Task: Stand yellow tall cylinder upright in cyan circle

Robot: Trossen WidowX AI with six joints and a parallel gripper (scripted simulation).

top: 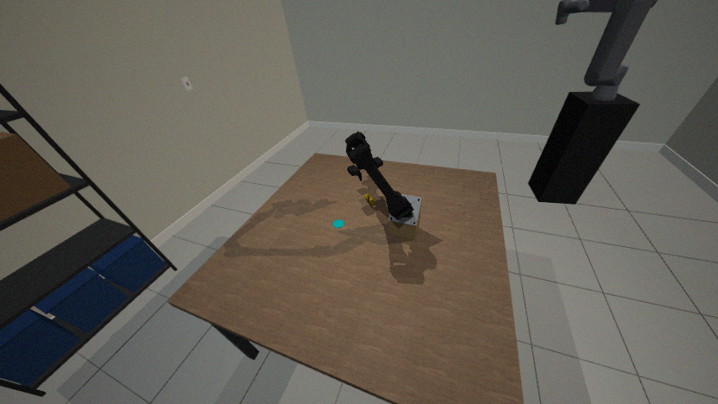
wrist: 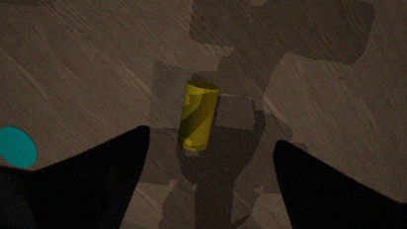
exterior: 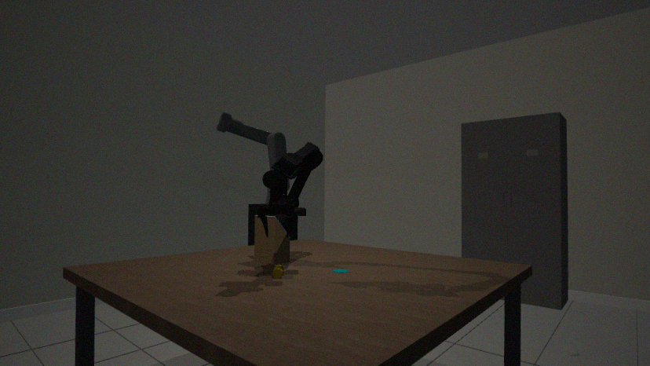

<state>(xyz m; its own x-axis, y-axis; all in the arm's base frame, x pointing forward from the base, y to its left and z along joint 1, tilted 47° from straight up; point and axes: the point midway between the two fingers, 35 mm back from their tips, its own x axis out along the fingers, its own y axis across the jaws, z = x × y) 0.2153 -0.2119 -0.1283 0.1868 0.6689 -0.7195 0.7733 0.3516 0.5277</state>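
Right now my gripper tip is 2 cm past the yellow tall cylinder, 3 cm to the right of it and 12 cm above it. The rest, counted from my gripper tip: cyan circle 11 cm ahead, 23 cm to the left, 14 cm below.
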